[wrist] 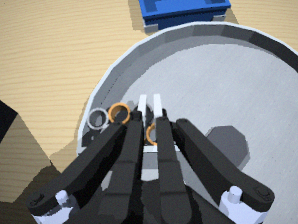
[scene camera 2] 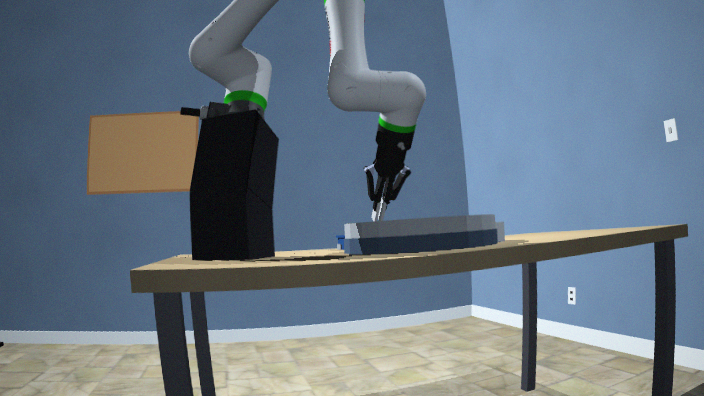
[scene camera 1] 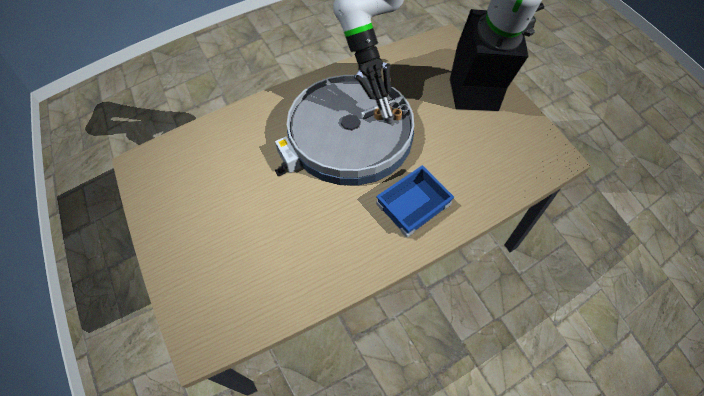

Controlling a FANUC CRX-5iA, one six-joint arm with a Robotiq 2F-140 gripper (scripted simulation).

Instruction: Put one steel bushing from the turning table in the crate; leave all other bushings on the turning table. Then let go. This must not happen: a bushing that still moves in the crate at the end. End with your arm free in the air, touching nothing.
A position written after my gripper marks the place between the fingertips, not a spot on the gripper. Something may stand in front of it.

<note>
In view: my gripper (scene camera 2: 377,219), a blue crate (scene camera 1: 417,196) and a round grey turning table (scene camera 1: 320,128).
My gripper shows as well in the wrist view (wrist: 150,104) and in scene camera 1 (scene camera 1: 387,116). The round grey turning table also shows in the wrist view (wrist: 232,90).
</note>
